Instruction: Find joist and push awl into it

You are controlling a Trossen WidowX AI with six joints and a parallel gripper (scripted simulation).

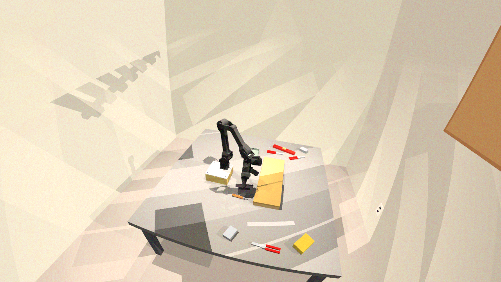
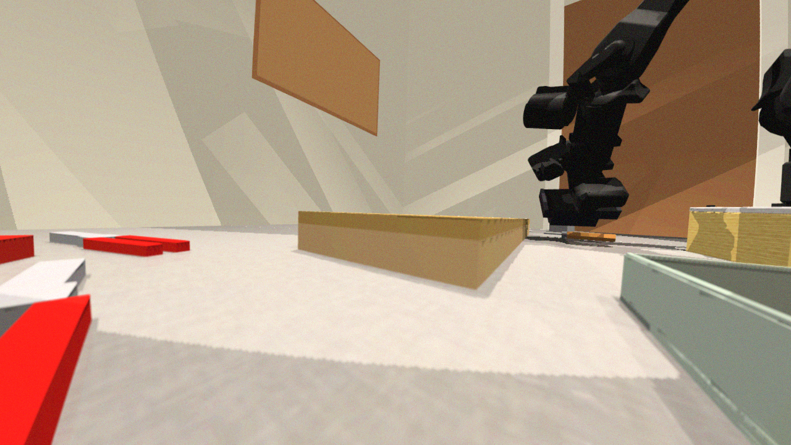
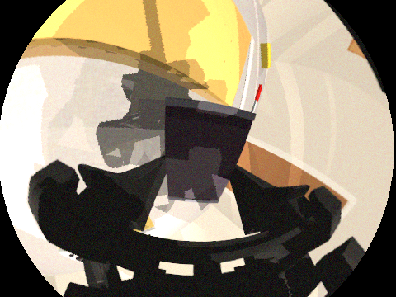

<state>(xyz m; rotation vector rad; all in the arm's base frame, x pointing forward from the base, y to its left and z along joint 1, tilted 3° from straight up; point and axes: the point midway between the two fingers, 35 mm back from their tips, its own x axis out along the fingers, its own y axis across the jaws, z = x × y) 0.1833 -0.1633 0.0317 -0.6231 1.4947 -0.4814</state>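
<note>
Now: gripper tip 6 cm above the awl and 5 cm to the left of it. Also, from my gripper tip: white strip (22 cm to the right, 22 cm ahead, 7 cm below); then pale green tray (49 cm to the left, 6 cm below, 1 cm behind); then stud finder (2 cm below, 2 cm ahead, 1 cm to the right).
</note>
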